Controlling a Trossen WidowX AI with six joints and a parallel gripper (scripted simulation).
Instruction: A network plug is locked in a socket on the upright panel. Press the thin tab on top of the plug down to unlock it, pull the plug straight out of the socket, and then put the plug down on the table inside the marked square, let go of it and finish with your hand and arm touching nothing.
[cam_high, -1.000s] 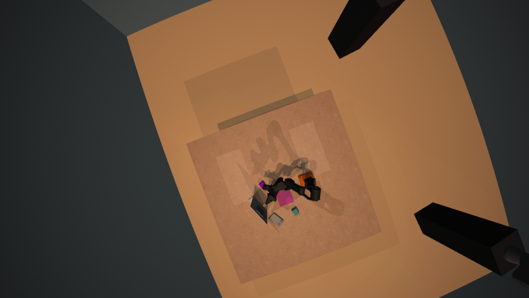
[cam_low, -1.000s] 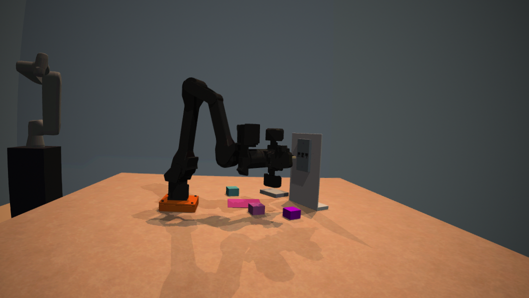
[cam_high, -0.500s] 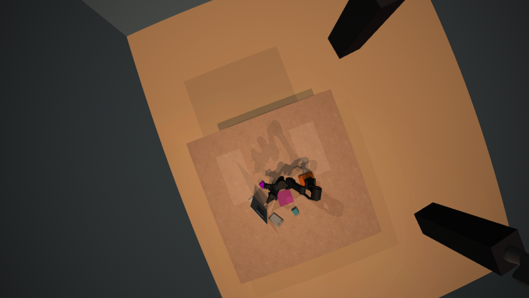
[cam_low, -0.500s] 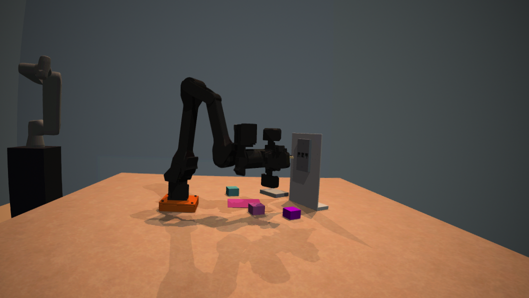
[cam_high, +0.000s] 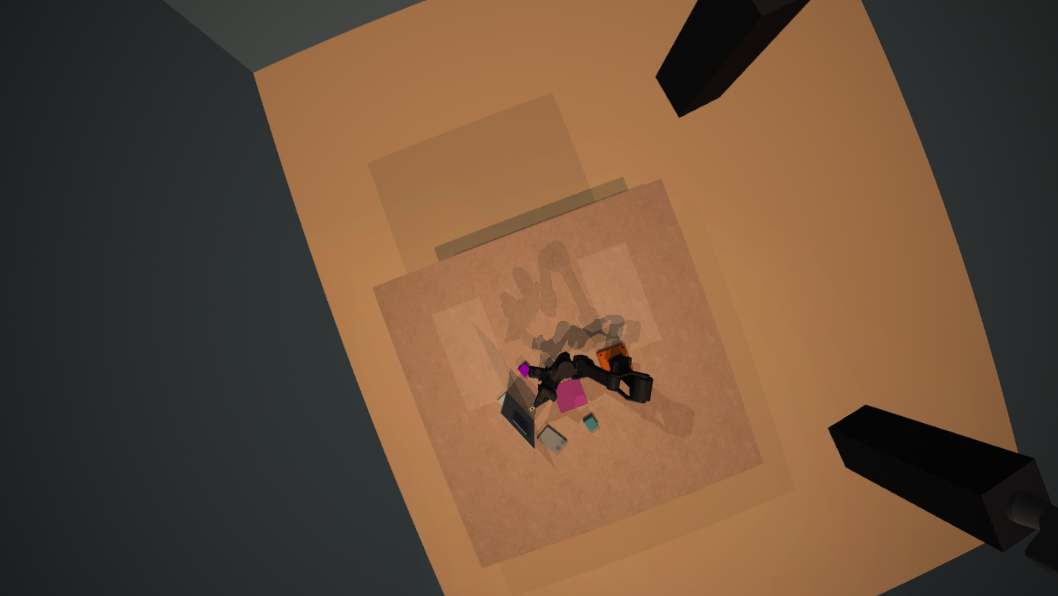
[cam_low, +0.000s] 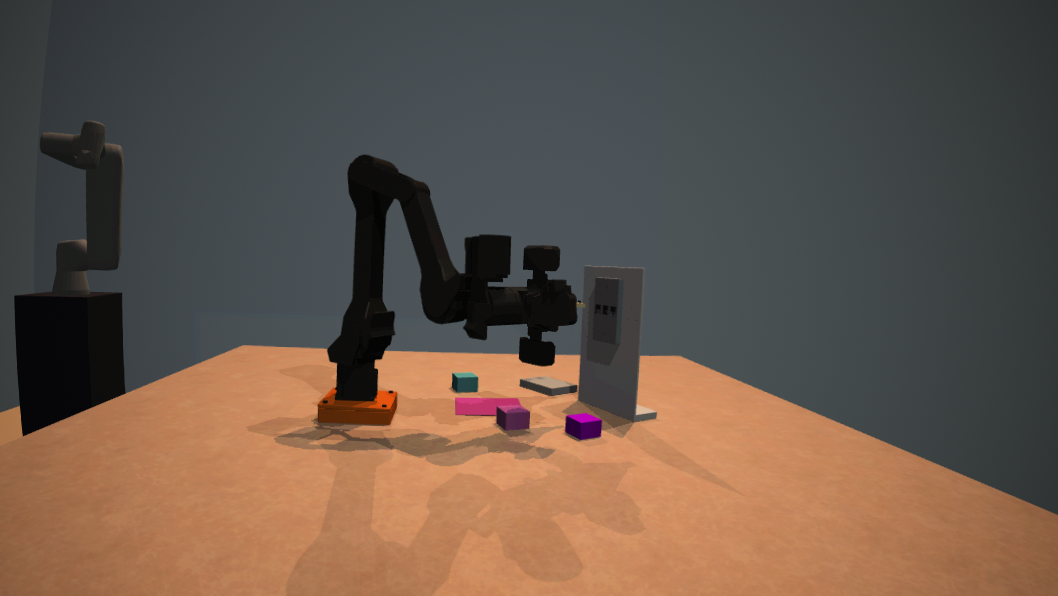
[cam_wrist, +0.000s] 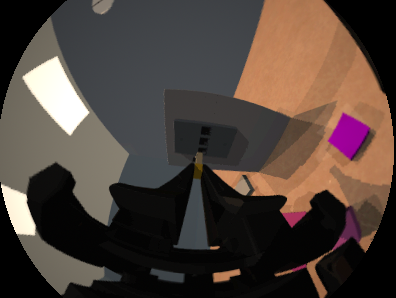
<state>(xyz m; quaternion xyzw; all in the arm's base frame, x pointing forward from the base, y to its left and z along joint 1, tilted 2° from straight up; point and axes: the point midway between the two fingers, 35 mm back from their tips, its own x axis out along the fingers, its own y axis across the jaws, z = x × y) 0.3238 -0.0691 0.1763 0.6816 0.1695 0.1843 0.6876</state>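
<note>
My gripper tip is now 120 mm past the pink marked square, 80 mm to the right of it and 190 mm above it. From my gripper tip the other things lie so: flat grey slab: 30 mm ahead, 210 mm to the left, 190 mm below; network plug: right at my gripper tip; grey upright panel: 90 mm ahead, 30 mm to the left, 80 mm below.
</note>
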